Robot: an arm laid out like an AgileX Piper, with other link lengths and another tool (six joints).
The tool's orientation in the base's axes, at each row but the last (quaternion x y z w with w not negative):
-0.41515, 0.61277, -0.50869, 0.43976
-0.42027, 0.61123, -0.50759, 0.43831
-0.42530, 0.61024, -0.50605, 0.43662
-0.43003, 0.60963, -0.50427, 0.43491
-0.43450, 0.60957, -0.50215, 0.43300
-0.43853, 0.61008, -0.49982, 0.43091
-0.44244, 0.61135, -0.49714, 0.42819
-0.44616, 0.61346, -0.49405, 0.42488
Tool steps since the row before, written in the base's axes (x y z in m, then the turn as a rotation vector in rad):
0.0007, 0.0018, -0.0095, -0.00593, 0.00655, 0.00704
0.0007, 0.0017, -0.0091, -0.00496, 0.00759, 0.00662
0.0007, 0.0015, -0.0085, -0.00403, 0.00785, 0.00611
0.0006, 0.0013, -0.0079, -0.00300, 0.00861, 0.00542
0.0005, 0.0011, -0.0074, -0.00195, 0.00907, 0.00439
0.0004, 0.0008, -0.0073, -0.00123, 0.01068, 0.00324
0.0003, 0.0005, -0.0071, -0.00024, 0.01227, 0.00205
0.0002, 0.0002, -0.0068, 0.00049, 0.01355, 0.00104
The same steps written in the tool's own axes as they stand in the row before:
-0.0008, 0.0096, 0.0011, -0.00549, -0.00569, -0.00807
-0.0008, 0.0092, 0.0012, -0.00670, -0.00521, -0.00735
-0.0008, 0.0085, 0.0012, -0.00713, -0.00474, -0.00647
-0.0006, 0.0079, 0.0012, -0.00806, -0.00406, -0.00558
-0.0005, 0.0074, 0.0011, -0.00867, -0.00308, -0.00455
-0.0002, 0.0073, 0.0011, -0.01030, -0.00184, -0.00408
0.0000, 0.0070, 0.0012, -0.01198, -0.00059, -0.00333
0.0003, 0.0067, 0.0012, -0.01331, 0.00045, -0.00276

